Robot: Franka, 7 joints.
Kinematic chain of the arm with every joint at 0, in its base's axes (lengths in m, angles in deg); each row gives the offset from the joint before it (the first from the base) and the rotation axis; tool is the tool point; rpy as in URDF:
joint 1: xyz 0 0 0.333 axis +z
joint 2: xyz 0 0 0 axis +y
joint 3: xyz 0 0 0.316 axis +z
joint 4: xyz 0.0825 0 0 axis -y
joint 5: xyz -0.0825 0 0.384 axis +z
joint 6: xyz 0 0 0 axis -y
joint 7: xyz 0.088 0 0 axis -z
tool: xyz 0 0 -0.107 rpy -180 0 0
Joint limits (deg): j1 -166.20..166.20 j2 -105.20..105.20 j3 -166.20..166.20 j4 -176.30..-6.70 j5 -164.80..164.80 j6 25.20..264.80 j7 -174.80..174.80
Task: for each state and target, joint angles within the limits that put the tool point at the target. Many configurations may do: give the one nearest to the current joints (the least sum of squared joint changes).
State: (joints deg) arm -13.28 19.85 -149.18 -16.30 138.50 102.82 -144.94
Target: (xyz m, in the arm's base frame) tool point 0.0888 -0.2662 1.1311
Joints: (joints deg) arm -24.67 24.07 -138.41 -33.93 135.24 107.40 -144.94
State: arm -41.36 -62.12 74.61 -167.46 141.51 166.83 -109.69
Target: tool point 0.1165 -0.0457 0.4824
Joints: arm -43.53 -98.81 57.45 -176.30 135.20 200.10 -109.69
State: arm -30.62 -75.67 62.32 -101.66 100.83 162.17 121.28
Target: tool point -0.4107 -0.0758 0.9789
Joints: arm 11.38 -78.29 7.28 -72.69 95.47 167.61 121.28
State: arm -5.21 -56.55 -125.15 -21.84 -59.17 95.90 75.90
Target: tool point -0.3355 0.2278 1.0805
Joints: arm -46.20 -20.78 -133.37 -13.64 -64.27 131.90 75.90
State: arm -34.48 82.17 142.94 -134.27 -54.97 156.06 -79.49
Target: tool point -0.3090 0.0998 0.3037
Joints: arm -6.87 28.28 161.07 -169.90 -56.90 154.42 -79.49
